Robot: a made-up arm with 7 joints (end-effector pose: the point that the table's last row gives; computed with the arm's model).
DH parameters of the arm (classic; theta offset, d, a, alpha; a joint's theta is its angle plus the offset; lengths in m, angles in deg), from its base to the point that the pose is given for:
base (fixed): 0 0 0 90
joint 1: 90 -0.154 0 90
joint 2: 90 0 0 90
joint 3: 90 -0.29 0 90
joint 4: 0 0 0 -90
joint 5: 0 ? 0 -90
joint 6: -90 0 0 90
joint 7: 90 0 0 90
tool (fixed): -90 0 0 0
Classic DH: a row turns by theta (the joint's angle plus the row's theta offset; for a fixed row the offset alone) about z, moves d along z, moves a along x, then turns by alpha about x.
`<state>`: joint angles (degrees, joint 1 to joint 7).
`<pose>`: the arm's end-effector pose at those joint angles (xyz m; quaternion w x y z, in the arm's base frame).
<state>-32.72 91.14 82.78 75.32 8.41 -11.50 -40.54</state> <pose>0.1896 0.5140 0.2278 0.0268 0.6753 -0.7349 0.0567</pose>
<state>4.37 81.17 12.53 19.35 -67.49 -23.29 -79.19</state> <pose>0.1015 0.7226 -0.0590 0.1165 0.8382 -0.2991 -0.4408</pose>
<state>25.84 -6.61 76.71 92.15 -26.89 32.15 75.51</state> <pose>0.1971 0.4108 -0.2494 0.7292 -0.1743 -0.6359 0.1829</pose>
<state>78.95 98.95 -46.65 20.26 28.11 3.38 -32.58</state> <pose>-0.0005 0.7293 0.0725 0.3780 0.7788 -0.3171 0.3874</pose>
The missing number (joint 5, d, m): -0.299
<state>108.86 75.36 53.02 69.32 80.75 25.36 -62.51</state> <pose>-0.1644 0.5932 0.1217 0.1890 0.3555 0.6710 -0.6226</pose>
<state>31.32 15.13 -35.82 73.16 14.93 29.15 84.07</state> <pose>0.4099 0.0906 -0.2273 0.5853 -0.5553 -0.2188 -0.5488</pose>
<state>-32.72 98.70 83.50 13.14 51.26 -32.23 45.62</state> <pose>0.0901 0.7183 0.1260 0.4188 0.4075 -0.8099 -0.0511</pose>
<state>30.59 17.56 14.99 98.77 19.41 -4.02 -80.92</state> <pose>0.3526 0.3006 -0.0355 0.2428 0.2690 -0.6491 0.6688</pose>
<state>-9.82 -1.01 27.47 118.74 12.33 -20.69 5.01</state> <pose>0.2039 0.2723 -0.1858 0.4036 0.1354 -0.8986 0.1067</pose>
